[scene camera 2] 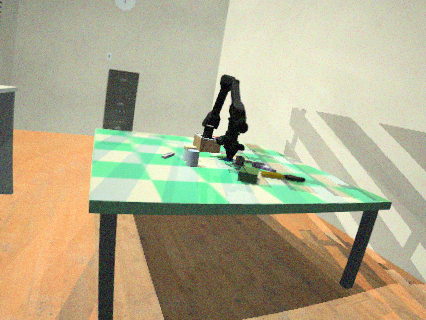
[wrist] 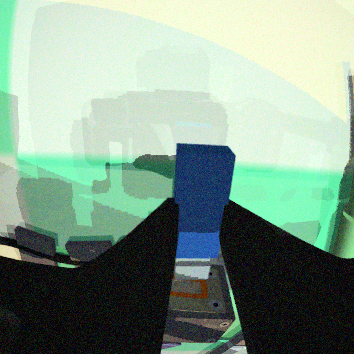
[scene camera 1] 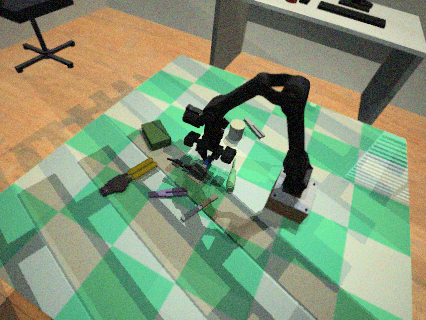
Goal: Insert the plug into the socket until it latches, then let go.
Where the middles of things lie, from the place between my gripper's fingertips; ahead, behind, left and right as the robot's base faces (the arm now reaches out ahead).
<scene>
My hand is 1 cm to the right of the blue plug (wrist: 203,172). From my hand the other things lie so: socket (wrist: 197,309) 1 cm ahead, 6 cm to the left; then yellow-handled pliers (scene camera 1: 119,183) 22 cm ahead, 19 cm to the left, 1 cm below.
</scene>
